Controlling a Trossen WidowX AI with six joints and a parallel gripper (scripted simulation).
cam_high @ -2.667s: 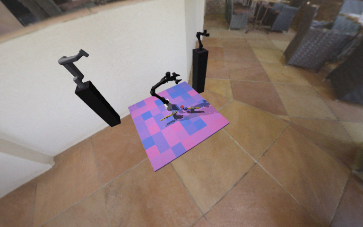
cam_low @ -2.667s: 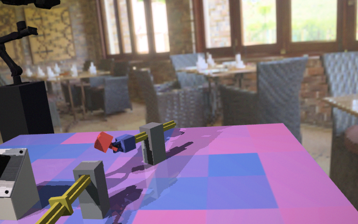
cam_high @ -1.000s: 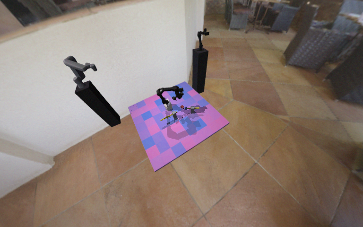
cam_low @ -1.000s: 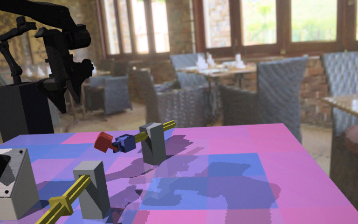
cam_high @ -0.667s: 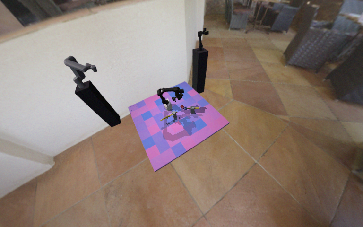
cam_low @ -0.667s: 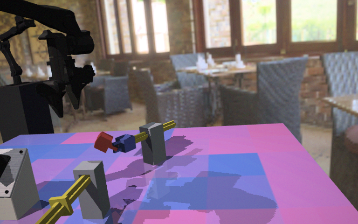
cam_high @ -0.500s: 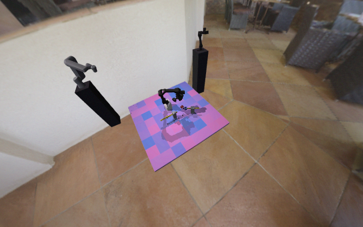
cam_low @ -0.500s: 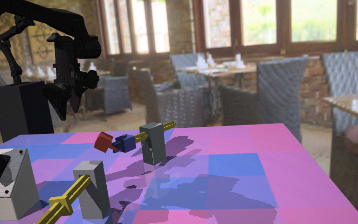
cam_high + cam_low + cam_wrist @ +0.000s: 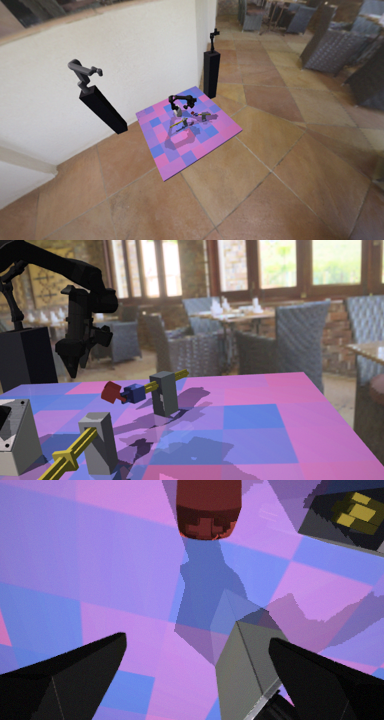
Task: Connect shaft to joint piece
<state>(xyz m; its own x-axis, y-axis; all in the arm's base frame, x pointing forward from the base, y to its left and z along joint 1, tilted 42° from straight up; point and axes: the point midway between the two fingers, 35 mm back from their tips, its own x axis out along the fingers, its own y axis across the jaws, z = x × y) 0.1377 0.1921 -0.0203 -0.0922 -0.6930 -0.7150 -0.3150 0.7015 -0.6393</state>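
Right now the red joint piece is 80 mm ahead of my gripper tip, 60 mm below it and 20 mm to the left of it.
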